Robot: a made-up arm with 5 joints. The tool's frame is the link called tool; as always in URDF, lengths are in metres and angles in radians.
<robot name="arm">
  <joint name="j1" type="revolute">
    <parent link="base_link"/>
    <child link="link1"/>
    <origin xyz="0 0 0.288"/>
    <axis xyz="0 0 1"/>
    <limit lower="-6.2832" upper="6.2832"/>
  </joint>
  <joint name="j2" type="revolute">
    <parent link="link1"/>
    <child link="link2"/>
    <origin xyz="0 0 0" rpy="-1.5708 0 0"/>
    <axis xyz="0 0 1"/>
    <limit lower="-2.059" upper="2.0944"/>
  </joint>
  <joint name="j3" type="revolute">
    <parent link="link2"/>
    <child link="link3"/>
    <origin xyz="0.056 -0.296 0"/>
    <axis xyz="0 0 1"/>
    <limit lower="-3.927" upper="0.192"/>
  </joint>
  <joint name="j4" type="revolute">
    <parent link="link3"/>
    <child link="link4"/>
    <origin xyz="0.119 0.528 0"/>
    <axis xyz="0 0 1"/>
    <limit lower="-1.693" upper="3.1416"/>
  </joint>
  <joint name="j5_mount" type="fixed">
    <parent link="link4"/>
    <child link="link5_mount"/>
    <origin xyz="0.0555 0.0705 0"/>
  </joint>
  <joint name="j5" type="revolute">
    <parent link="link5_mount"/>
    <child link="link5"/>
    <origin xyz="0.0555 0.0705 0" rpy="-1.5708 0 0"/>
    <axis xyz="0 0 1"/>
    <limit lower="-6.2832" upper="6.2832"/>
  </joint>
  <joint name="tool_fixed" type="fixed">
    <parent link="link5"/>
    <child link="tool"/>
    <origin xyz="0 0 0"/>
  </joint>
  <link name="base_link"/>
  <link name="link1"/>
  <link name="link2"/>
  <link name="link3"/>
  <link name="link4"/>
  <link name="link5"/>
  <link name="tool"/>
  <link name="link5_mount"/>
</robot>
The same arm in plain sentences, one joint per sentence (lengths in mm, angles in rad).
The arm has five revolute joints in a row. What follows holds with every joint at zero, and every direction is one of the base frame's. The first joint lies 288.0 mm along +z from the base frame's origin and rotates about +z, from -6.2832 to 6.2832 rad. The second joint lies at the same point as the first joint and rotates about +y, from -2.0590 to 2.0944 rad. The third joint lies 56.0 mm along +x and 296.0 mm along +z from the second joint and rotates about +y, from -3.9270 to 0.1920 rad. The fourth joint lies 119.0 mm along +x and 528.0 mm along -z from the third joint and rotates about +y, from -1.6930 to 3.1416 rad. The fifth joint lies 111.0 mm along +x and 141.0 mm along -z from the fourth joint and rotates about -z, from -6.2832 to 6.2832 rad. The tool frame, which is the frame that the pose is given for, lies at the same point as the fifth joint; its axes are the base frame's turned by roll 3.1416, pitch 0.0000 and yaw 0.0000 rad (as in URDF: about the fixed x, then y, then z).
